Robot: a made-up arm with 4 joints.
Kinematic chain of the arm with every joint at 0, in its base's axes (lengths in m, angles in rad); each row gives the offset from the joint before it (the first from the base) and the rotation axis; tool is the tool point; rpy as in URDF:
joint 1: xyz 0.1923 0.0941 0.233 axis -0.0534 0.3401 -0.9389
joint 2: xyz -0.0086 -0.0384 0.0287 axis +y
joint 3: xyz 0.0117 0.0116 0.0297 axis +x
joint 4: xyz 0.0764 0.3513 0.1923 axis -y
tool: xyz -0.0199 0.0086 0.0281 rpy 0 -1.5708 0
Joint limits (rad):
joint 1: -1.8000..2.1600
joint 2: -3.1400..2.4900
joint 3: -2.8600..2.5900
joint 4: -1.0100..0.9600
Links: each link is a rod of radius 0.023 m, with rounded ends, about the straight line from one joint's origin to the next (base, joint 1, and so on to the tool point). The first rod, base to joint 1, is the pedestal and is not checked.
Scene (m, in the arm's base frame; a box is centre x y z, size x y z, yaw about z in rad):
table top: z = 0
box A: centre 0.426 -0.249 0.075 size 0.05 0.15 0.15 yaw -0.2
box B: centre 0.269 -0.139 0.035 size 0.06 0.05 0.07 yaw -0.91
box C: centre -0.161 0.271 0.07 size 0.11 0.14 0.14 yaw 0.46
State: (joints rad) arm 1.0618 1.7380 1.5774 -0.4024
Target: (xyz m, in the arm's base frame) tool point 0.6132 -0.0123 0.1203
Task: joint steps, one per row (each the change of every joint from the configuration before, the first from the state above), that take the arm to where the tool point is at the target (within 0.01 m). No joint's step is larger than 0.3 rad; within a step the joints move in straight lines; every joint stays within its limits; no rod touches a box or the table.
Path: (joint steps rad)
1: -0.1048 -0.2344 0.1066 -0.1365
2: -0.1049 -0.2343 0.1066 -0.1366
3: -0.1048 -0.2344 0.1065 -0.1365
4: -0.2848 0.0506 -0.1758 0.0209
5: -0.2848 0.0507 -0.1758 0.0209
6: -0.2847 0.0506 -0.1759 0.0209
7: 0.1606 0.2210 -0.1902 0.1213
8: 0.1606 0.2211 -0.1903 0.1212

